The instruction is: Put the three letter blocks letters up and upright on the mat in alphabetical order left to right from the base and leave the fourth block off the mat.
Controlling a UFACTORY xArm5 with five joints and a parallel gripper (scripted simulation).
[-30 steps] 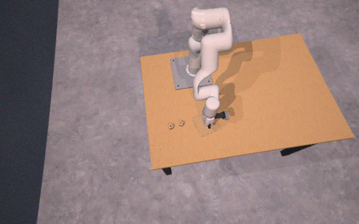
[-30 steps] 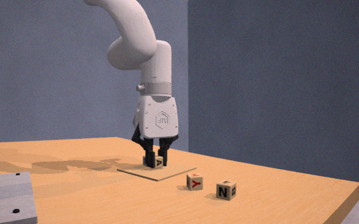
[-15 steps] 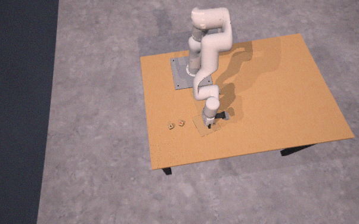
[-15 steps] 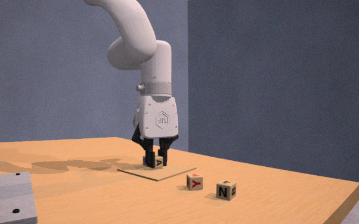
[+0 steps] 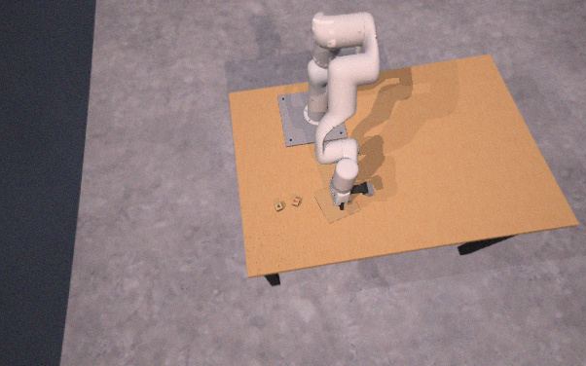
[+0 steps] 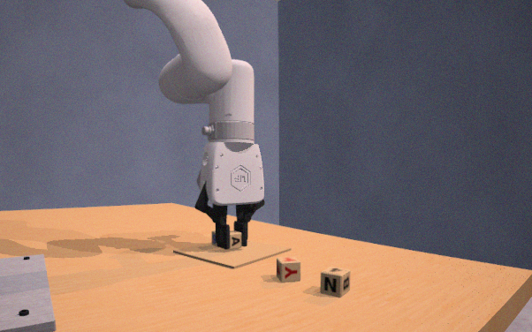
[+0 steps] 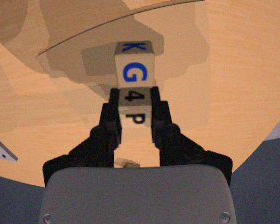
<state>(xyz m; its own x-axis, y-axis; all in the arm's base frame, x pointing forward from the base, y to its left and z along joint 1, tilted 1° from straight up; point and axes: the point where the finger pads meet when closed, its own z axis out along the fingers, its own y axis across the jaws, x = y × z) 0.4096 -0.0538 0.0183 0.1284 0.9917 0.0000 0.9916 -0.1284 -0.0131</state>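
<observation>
Now: the thin tan mat 3 cm below my hand. The rest, counted from my hand: blue-lettered block 1 cm ahead, 4 cm to the left, 1 cm below; black-lettered block 4 cm behind, 23 cm to the right, 2 cm below; red-lettered block 4 cm behind, 16 cm to the right, 2 cm below.
</observation>
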